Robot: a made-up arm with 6 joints.
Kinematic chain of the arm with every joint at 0, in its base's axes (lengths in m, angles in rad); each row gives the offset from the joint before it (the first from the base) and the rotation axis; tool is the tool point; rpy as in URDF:
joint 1: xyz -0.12 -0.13 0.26 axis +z
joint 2: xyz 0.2 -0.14 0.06 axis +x
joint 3: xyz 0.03 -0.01 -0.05 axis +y
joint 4: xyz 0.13 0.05 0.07 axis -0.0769 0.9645 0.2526
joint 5: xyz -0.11 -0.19 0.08 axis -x
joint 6: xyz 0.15 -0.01 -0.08 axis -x
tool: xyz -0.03 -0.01 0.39 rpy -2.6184 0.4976 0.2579
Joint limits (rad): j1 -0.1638..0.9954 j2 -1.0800..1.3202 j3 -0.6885..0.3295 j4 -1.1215..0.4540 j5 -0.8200..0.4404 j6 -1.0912..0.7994
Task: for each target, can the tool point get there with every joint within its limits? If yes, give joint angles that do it. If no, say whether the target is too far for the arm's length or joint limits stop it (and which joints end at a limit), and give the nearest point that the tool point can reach.
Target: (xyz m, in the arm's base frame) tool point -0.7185 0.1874 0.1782
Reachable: no: joint limits stop it (at a limit: joint 1, joint 2, joint 3, joint 6) | nearest point -0.2237 0.1132 0.3990 | short by 0.547 m
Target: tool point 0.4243 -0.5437 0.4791
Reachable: yes | joints 0.2623 0.6895 0.1759 -0.0677 -0.1142 -0.0021
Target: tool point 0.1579 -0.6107 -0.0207
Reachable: yes | joints 0.0954 0.8164 -0.0834 -0.6962 -0.4572 -0.8867
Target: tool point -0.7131 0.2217 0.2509
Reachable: no: joint limits stop it (at a limit: joint 1, joint 2, joint 3, joint 6) | nearest point -0.2301 0.1332 0.4233 | short by 0.520 m
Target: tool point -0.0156 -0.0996 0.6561
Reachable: yes | joints 0.4638 -0.6446 -0.1605 -0.5062 0.1034 0.0902
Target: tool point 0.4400 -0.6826 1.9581
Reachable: no: too far | nearest point 0.2192 -0.4391 0.8920 | short by 1.116 m
